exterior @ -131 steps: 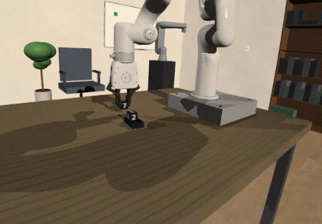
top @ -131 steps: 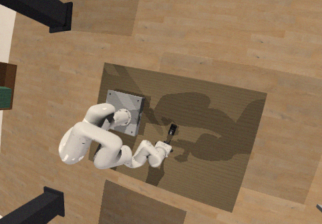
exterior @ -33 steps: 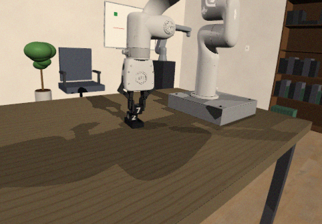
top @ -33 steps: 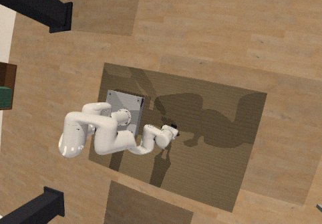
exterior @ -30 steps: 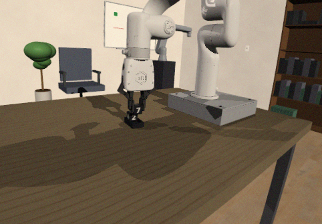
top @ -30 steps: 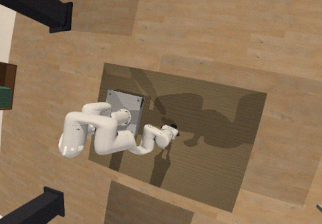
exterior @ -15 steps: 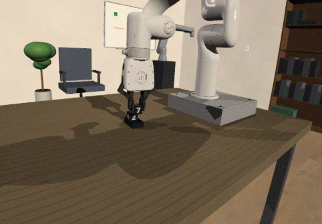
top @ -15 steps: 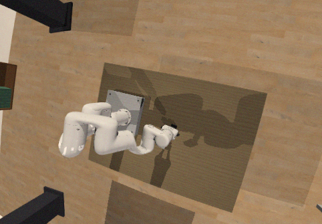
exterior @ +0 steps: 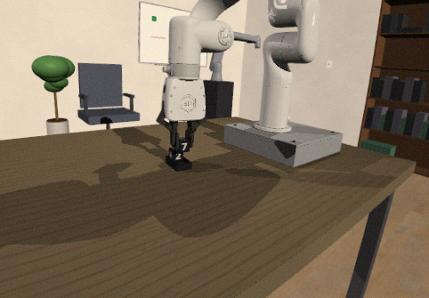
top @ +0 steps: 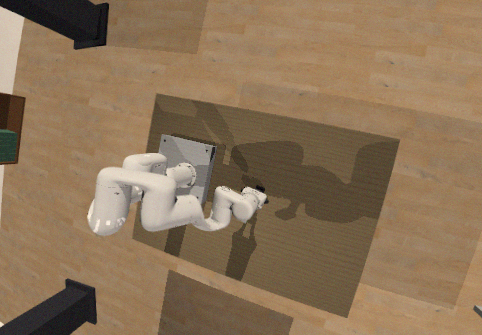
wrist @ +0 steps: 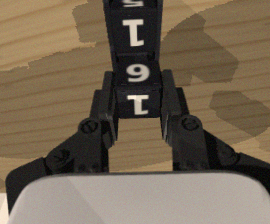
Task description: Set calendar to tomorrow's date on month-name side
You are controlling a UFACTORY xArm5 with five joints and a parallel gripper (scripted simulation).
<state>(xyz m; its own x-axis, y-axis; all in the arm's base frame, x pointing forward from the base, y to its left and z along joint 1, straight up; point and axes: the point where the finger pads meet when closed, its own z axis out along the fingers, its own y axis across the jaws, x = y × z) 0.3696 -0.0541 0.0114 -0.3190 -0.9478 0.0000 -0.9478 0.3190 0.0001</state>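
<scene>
My hand is 2 cm to the left of the dark calendar tray and 7 cm above it.
</scene>
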